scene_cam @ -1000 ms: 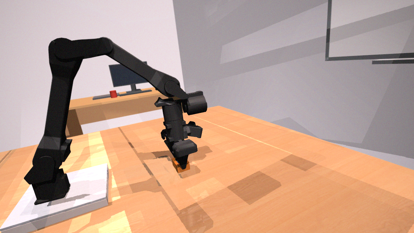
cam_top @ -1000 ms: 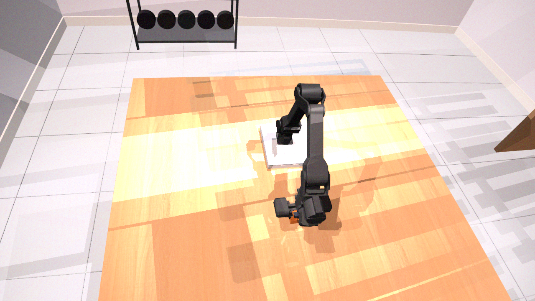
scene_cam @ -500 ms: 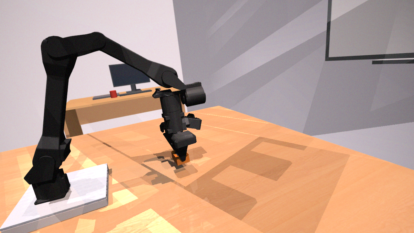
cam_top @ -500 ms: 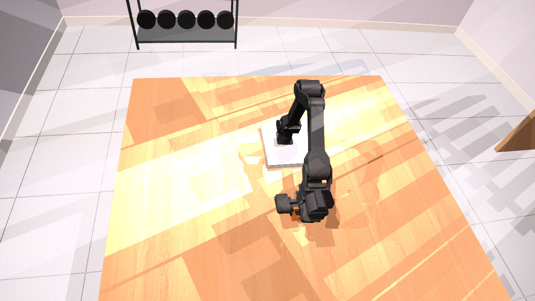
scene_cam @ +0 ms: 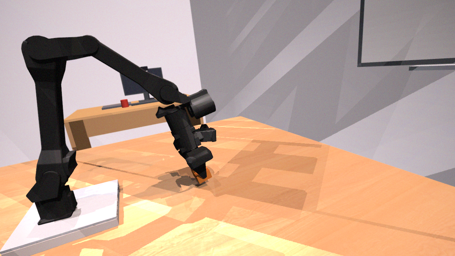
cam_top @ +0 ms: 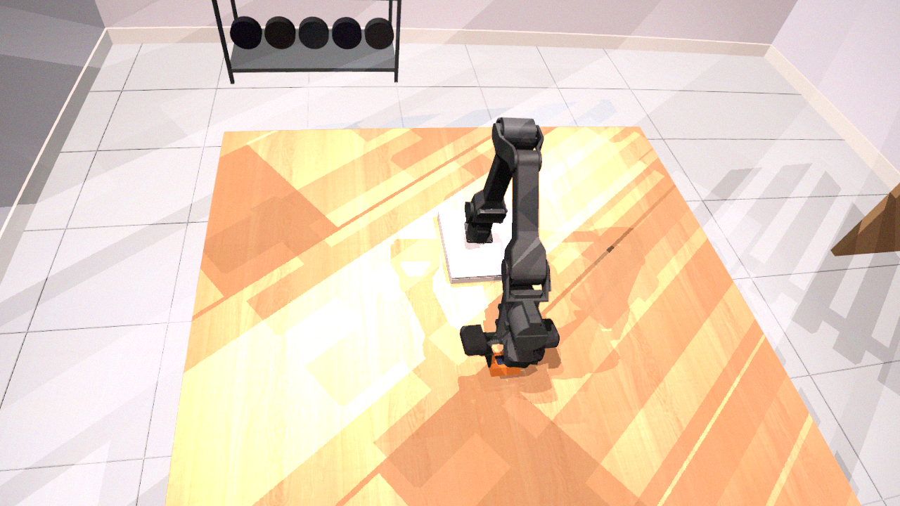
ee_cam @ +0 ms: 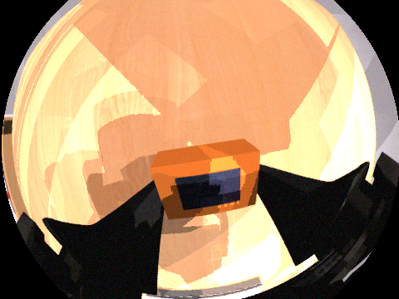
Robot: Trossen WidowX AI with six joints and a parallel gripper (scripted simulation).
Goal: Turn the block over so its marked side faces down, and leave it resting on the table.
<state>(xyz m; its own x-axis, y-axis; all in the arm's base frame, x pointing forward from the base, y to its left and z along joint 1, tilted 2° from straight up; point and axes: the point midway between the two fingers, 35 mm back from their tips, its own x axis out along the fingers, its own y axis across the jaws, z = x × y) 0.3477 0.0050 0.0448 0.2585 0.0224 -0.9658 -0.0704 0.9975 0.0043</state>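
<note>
My gripper tip is 10 mm below the orange block.
</note>
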